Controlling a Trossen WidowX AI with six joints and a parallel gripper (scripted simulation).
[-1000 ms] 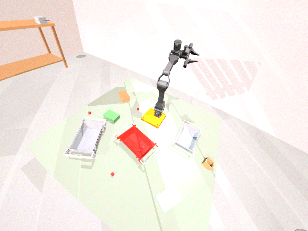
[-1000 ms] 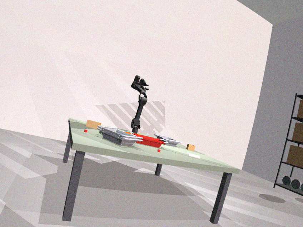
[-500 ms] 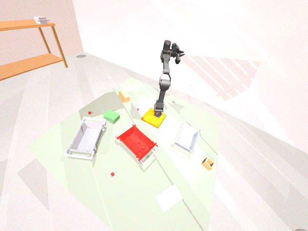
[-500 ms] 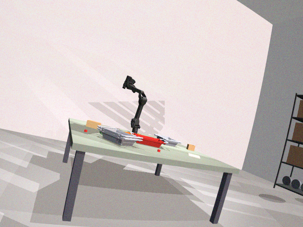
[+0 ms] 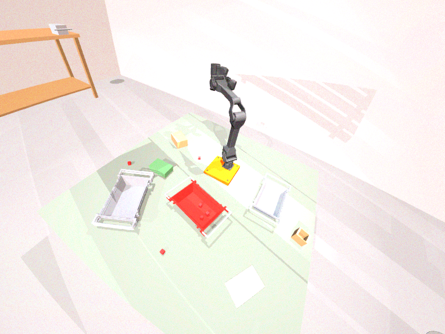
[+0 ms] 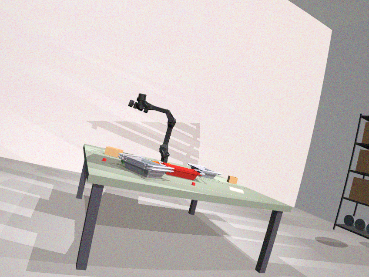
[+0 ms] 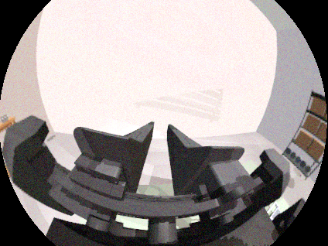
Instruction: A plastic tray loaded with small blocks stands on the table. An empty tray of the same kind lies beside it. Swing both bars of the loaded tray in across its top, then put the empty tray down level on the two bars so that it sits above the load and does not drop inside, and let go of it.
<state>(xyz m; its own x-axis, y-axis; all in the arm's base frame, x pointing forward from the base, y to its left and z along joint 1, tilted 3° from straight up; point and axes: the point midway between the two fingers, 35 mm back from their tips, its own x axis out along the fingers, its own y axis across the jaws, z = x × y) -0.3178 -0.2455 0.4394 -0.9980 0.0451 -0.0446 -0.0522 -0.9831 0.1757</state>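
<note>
Right now my gripper tip is 700 mm short of the red block, 440 mm above it and 280 mm to the right of it. Also, from my gripper tip: grey tray: 610 mm to the left, 430 mm ahead, 410 mm below; then green block: 630 mm ahead, 430 mm below, 60 mm to the right; then tan block: 420 mm below, 350 mm ahead, 160 mm to the right.
</note>
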